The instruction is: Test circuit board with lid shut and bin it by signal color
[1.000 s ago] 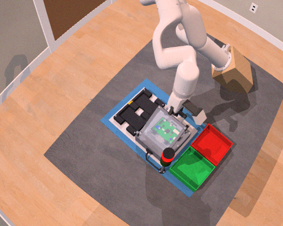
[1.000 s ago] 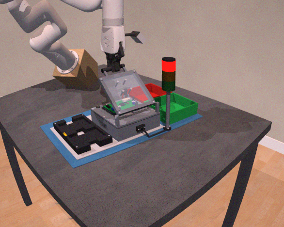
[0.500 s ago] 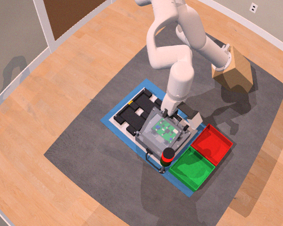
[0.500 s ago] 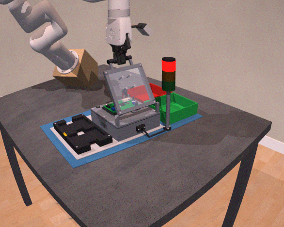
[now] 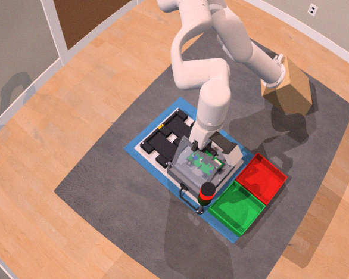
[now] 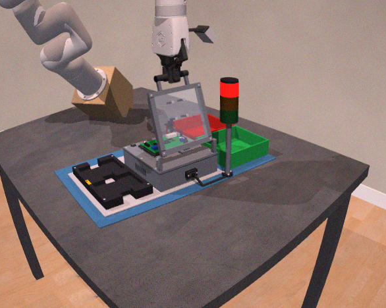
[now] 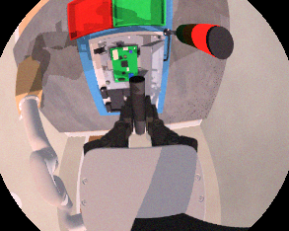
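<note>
My gripper is now 4 cm past the green circuit board, 1 cm to the right of it and 19 cm above it. Round my hand: black latch hook 9 cm behind, 7 cm to the left, 18 cm below; clear lid 3 cm ahead, 9 cm below; plate 3 cm behind, 1 cm to the left, 20 cm below.
</note>
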